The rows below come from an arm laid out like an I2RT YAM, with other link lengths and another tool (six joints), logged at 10 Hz.
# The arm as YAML. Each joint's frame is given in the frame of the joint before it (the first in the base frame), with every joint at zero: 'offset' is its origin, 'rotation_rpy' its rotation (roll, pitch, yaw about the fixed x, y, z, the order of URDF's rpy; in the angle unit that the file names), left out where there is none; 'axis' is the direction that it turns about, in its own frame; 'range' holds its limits. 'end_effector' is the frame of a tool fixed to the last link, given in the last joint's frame.
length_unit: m
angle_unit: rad
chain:
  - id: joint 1
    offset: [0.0, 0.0, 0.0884]
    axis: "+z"
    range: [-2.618, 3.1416]
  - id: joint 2
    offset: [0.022, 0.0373, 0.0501]
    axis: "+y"
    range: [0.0, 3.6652]
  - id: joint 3
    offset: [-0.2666, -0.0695, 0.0]
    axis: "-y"
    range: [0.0, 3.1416]
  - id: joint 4
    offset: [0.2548, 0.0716, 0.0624]
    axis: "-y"
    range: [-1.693, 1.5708]
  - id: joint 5
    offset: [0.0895, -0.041, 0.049]
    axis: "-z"
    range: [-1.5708, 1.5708]
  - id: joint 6
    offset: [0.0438, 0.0, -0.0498]
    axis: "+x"
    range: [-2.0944, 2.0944]
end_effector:
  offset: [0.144, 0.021, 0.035]
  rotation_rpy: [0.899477, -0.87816, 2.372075]
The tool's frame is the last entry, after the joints.
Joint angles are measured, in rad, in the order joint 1, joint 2, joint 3, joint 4, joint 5, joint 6. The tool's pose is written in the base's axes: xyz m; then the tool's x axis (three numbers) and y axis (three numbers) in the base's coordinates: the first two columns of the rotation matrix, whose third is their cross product. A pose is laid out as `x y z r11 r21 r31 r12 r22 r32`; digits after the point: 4 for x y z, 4 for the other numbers.
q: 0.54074 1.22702 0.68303 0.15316 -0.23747 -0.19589
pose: 0.3409 0.2854 0.2371 -0.4817 0.2488 0.8403 0.7318 -0.4133 0.5419
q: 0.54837 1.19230 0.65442 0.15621 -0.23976 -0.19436
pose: 0.3320 0.2844 0.2378 -0.4893 0.2389 0.8388 0.7321 -0.4101 0.5439
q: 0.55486 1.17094 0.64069 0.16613 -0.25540 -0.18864
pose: 0.3251 0.2864 0.2426 -0.5004 0.2146 0.8388 0.7355 -0.4057 0.5426
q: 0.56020 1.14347 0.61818 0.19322 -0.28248 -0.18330
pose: 0.3159 0.2887 0.2500 -0.5216 0.1762 0.8348 0.7371 -0.3997 0.5449
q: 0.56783 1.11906 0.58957 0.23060 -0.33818 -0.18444
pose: 0.3010 0.2943 0.2561 -0.5469 0.1173 0.8290 0.7499 -0.3716 0.5473
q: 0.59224 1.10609 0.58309 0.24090 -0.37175 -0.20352
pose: 0.2861 0.3038 0.2609 -0.5724 0.0774 0.8163 0.7583 -0.3287 0.5629
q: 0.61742 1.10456 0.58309 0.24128 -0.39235 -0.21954
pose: 0.2742 0.3127 0.2617 -0.5848 0.0511 0.8096 0.7671 -0.2898 0.5724
